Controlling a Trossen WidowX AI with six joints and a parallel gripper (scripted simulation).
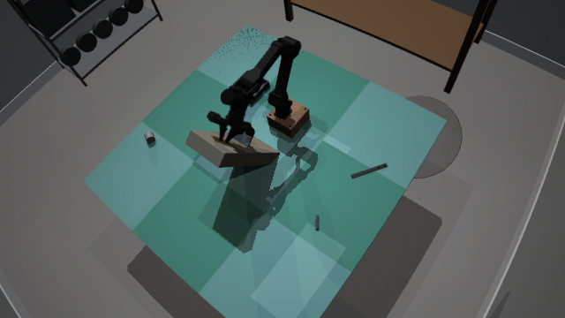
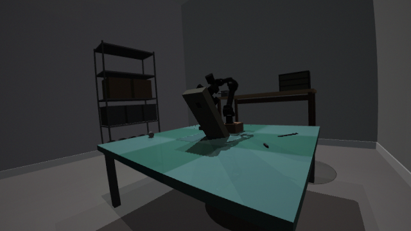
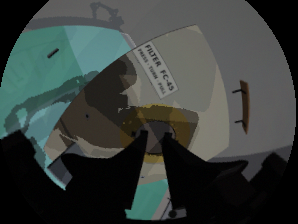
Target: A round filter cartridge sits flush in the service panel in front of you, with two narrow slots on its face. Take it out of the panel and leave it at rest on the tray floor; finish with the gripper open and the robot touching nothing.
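Right now the grey round filter cartridge is 10 mm below my gripper tip and 10 mm ahead of it. Also, from my gripper tip: short rod (420 mm to the left, 270 mm below); then dark square tray (430 mm behind, 260 mm to the right, 260 mm below).
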